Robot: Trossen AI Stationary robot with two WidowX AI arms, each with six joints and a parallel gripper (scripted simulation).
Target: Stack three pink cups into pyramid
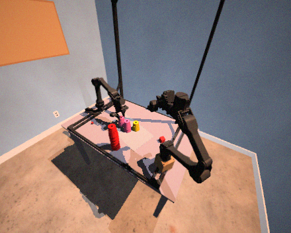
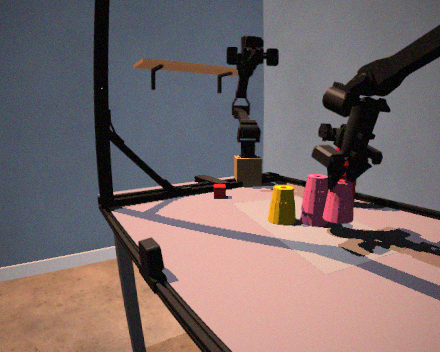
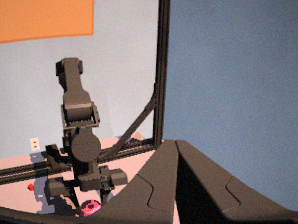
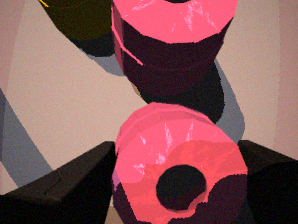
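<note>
My right gripper is now 14 cm above the pale mat, 8 cm to the right of it and 2 cm past it. Round my right hand: red block 40 cm to the left, 15 cm behind, 12 cm below; yellow cup 12 cm to the left, 8 cm below, 8 cm behind.
</note>
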